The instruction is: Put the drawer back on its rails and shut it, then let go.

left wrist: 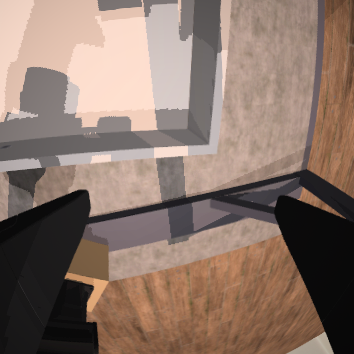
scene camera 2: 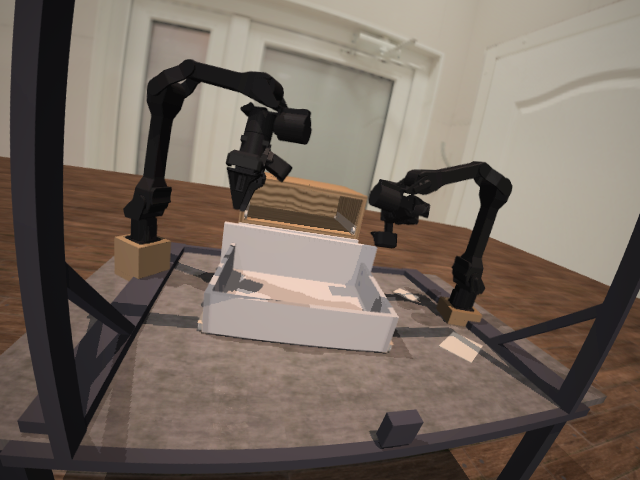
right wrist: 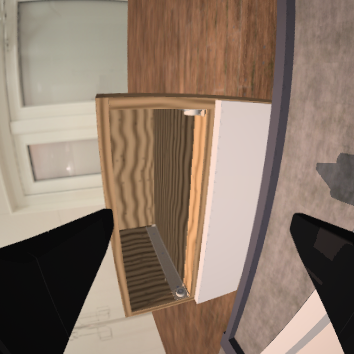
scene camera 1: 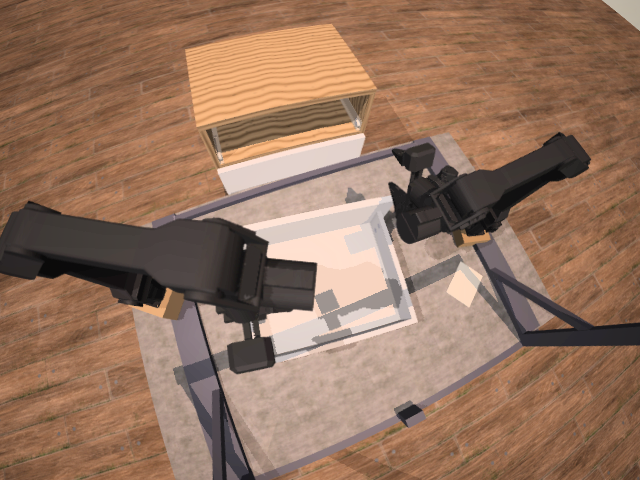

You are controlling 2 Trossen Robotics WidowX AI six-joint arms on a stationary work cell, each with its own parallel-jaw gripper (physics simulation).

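Places are measured from the left arm's base along level axes (x ahead, y left, z up), in centimetres.
Pixels of known places: left gripper, fingertip midpoint: (left wrist: 185, 202) (scene camera 2: 239, 210) (scene camera 1: 252, 322); right gripper, fingertip midpoint: (scene camera 2: 372, 218) (right wrist: 204, 220) (scene camera 1: 391, 166); left arm's base, origin of the base link: (left wrist: 69, 292) (scene camera 2: 143, 239) (scene camera 1: 152, 292); right arm's base, origin of the base link: (scene camera 2: 460, 305) (scene camera 1: 473, 226).
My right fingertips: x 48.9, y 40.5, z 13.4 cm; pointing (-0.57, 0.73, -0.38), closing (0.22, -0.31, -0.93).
Ahead of a thing's pixels: the offset from my right fingertips to its top centre. "spot": to the spot under its first point.
The loose white drawer (scene camera 1: 356, 258) (scene camera 2: 299, 325) (left wrist: 125, 60) (right wrist: 295, 330) rests on the table, its tall front panel toward the cabinet. The wooden cabinet @(dx -35.0, dy +21.7, dz +4.7 cm) (scene camera 1: 279, 72) (scene camera 2: 330, 191) (right wrist: 105, 160) stands beyond the table. Its upper bay is open, with a metal rail (scene camera 1: 351, 113) (right wrist: 167, 265) on each side. My left gripper (scene camera 2: 239, 205) (left wrist: 185, 202) is open, pointing down above the drawer's left end; the arm hides part of it in scene camera 1. My right gripper (scene camera 1: 393, 167) (right wrist: 204, 220) is open, beyond the drawer's right rear corner, facing the cabinet; its upper finger is hidden in scene camera 2.
A white lower front @(spot: dx -25.5, dy +6.5, dz -16.6 cm) (scene camera 1: 294, 162) (right wrist: 235, 200) closes the cabinet's lower part. A dark frame @(spot: dx +9.0, dy -63.5, dz -23.5 cm) (scene camera 1: 356, 441) (scene camera 2: 289, 457) borders the table and carries a small dark block @(dx +20.8, dy -54.1, dz -17.8 cm) (scene camera 1: 409, 413) (scene camera 2: 399, 427). A pale square @(spot: dx +33.2, dy -16.0, dz -23.3 cm) (scene camera 1: 464, 284) (scene camera 2: 461, 346) lies right of the drawer.
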